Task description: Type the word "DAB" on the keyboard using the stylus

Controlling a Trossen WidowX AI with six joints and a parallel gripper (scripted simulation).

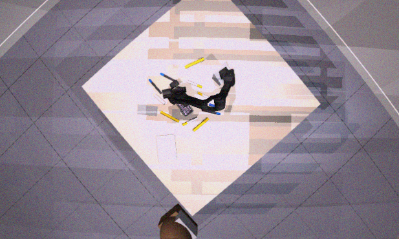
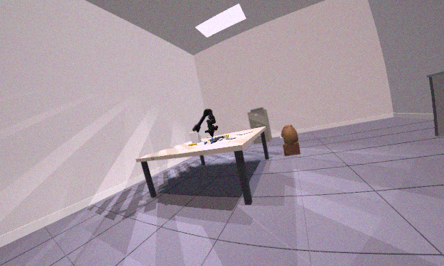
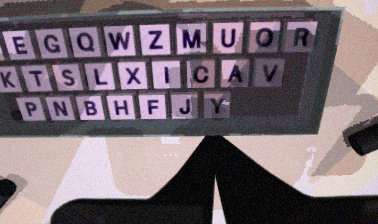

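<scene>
The blue stylus lies 180 mm to the left of my gripper tip, 130 mm behind it and 30 mm below it. Round my gripper tip: grey block (270 mm ahead, 60 mm to the right, 40 mm below); then D key (130 mm to the left, 50 mm ahead, 30 mm below); then yellow marker (250 mm to the left, 30 mm below, 10 mm ahead).
</scene>
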